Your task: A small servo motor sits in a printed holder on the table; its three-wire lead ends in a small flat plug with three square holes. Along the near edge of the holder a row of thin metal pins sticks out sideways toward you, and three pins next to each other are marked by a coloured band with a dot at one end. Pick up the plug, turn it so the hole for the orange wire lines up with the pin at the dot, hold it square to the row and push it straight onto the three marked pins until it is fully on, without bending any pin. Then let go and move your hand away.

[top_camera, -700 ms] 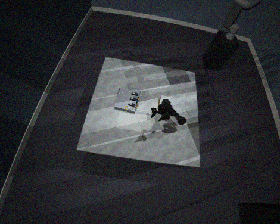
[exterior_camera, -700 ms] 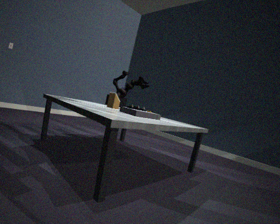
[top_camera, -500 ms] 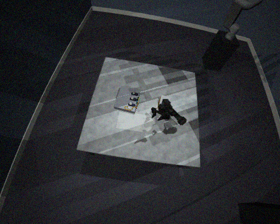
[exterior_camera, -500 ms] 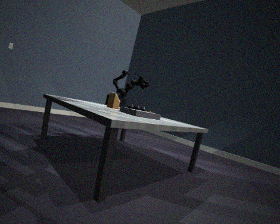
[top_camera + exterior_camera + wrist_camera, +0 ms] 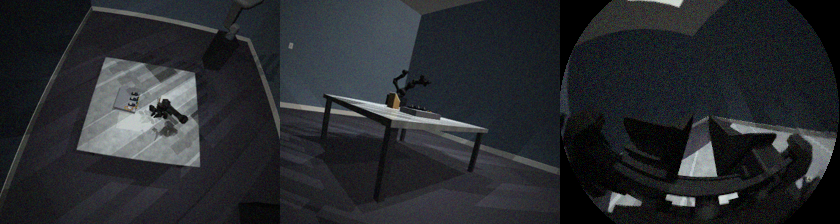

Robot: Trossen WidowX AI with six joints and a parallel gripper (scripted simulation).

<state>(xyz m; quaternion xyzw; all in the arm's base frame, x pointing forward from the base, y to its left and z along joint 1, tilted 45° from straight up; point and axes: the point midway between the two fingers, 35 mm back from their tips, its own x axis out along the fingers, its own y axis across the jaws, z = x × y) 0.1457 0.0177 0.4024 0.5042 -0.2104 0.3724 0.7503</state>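
Right now the grey holder plate is 370 mm to the right of my gripper tip, 360 mm below it and 270 mm ahead of it.
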